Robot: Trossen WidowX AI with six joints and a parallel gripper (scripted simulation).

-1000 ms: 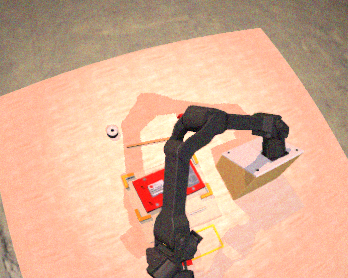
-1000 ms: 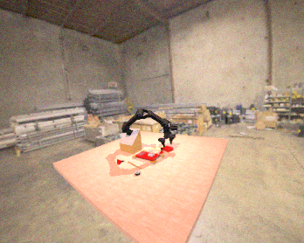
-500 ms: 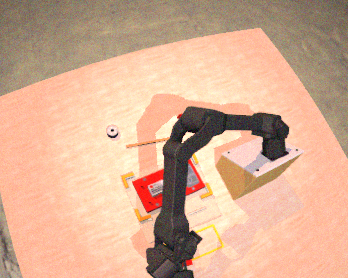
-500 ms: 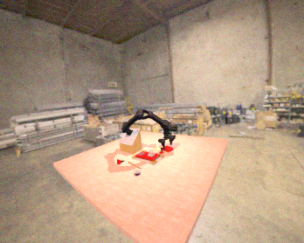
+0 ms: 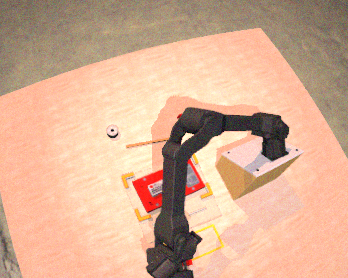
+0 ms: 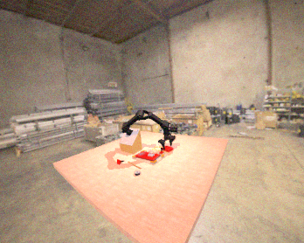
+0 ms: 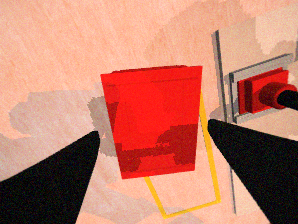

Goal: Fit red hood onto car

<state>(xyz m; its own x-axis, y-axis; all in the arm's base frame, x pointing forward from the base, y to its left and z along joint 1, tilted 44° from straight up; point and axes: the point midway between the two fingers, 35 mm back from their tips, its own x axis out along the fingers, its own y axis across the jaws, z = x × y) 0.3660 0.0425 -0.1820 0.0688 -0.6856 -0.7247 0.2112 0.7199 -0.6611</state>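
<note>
Right now my gripper tip is 1 cm above the red hood. The rest, counted from my gripper tip: white wheel: 46 cm to the right, 4 cm ahead, 2 cm below; thin wooden rod: 39 cm to the right, 7 cm behind, 2 cm below.
</note>
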